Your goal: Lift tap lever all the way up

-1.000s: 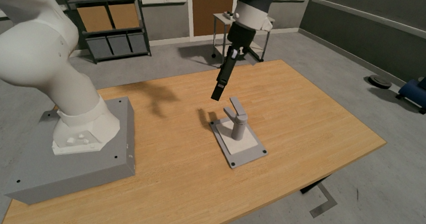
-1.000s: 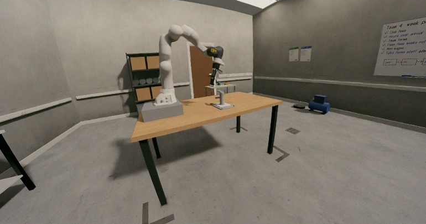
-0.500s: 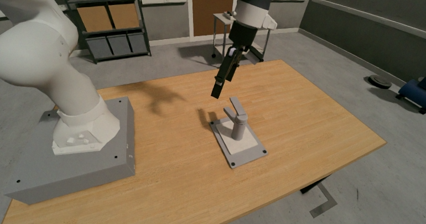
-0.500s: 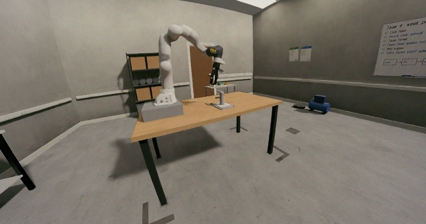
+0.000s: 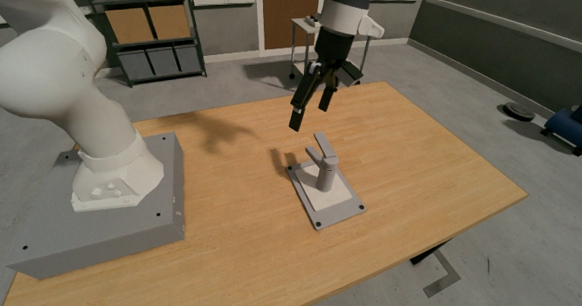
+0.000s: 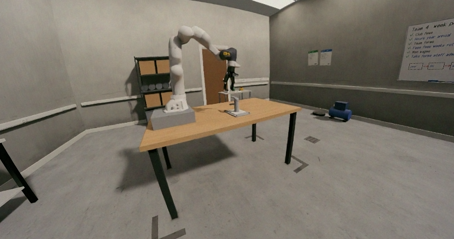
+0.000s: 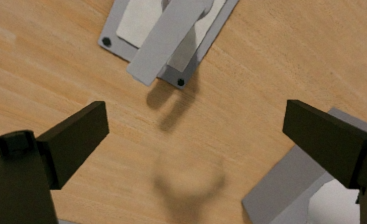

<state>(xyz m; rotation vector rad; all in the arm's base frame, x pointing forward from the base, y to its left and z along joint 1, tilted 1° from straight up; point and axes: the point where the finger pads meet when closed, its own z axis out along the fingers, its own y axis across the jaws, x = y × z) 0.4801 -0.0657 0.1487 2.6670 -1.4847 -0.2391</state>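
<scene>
Now: hand 40 mm short of the lever, 30 mm to the left of it and 90 mm above it. Round my hand: tap 40 mm ahead, 60 mm to the right, 130 mm below.
</scene>
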